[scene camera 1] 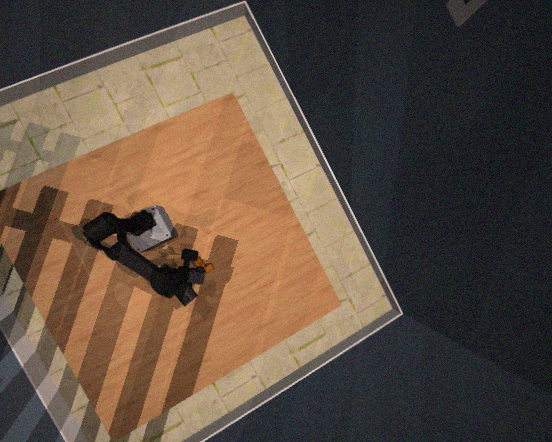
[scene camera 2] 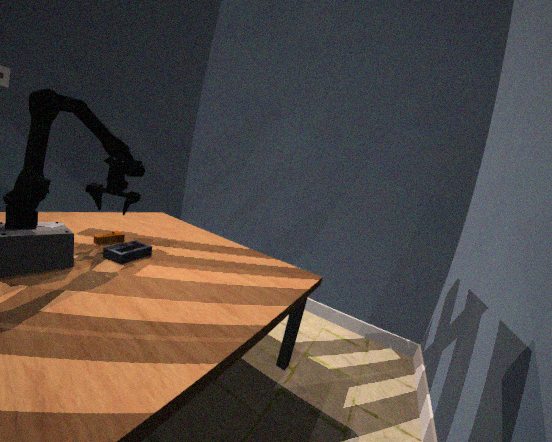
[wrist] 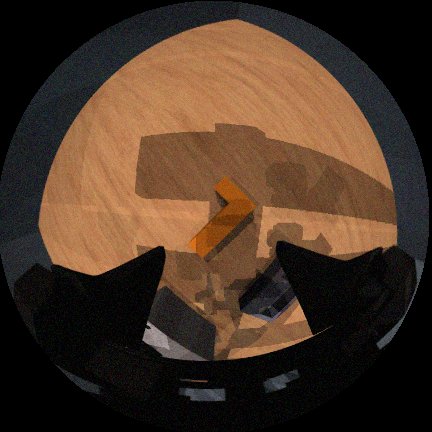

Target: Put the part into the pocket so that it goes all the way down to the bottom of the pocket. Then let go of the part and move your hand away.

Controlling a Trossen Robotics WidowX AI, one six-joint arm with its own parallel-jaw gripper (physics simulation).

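Frame: origin at the arm's base, x up, y back, z right, level; metres.
Seen in the pictures: gripper, fingertip midpoint: [scene camera 1: 194, 267] [scene camera 2: 111, 212] [wrist: 221, 249]; arm's base, link origin: [scene camera 1: 146, 221] [scene camera 2: 20, 226] [wrist: 142, 347].
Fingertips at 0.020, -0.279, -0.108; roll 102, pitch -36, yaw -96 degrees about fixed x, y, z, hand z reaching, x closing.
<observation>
Pixels of each thing's middle, then the offset from my fingertips to it, as dx, dy, dz. Level surfaces: height alone.
- orange L-shaped piece, body centre: [wrist: 213, 216] [scene camera 2: 107, 237] [scene camera 1: 202, 261] -0.110, +0.004, -0.013
- dark grey-blue block with the pocket, body centre: [wrist: 278, 289] [scene camera 2: 128, 251] -0.107, -0.010, +0.173
- wooden table, surface height: dx -0.125
The part, an orange L-shaped piece [scene camera 1: 205, 264] [scene camera 2: 109, 238] [wrist: 227, 215], lies flat on the table. The dark grey-blue block with the pocket [scene camera 2: 135, 256] [wrist: 267, 302] sits beside it, nearer the camera in scene camera 2; in the wrist view the right finger partly covers it. The block does not show in scene camera 1, where the arm is over that area. My gripper [scene camera 1: 188, 275] [scene camera 2: 112, 210] [wrist: 221, 249] is open, empty and pointing down, well above the part. In the wrist view the part lies ahead of and partly between the fingertips.
The arm's grey base [scene camera 1: 164, 225] [scene camera 2: 42, 252] [wrist: 185, 320] stands near the part and the block. The wooden table [scene camera 1: 270, 240] [scene camera 2: 240, 295] [wrist: 175, 90] carries bands of shadow. Its corner is at the right in scene camera 2.
</observation>
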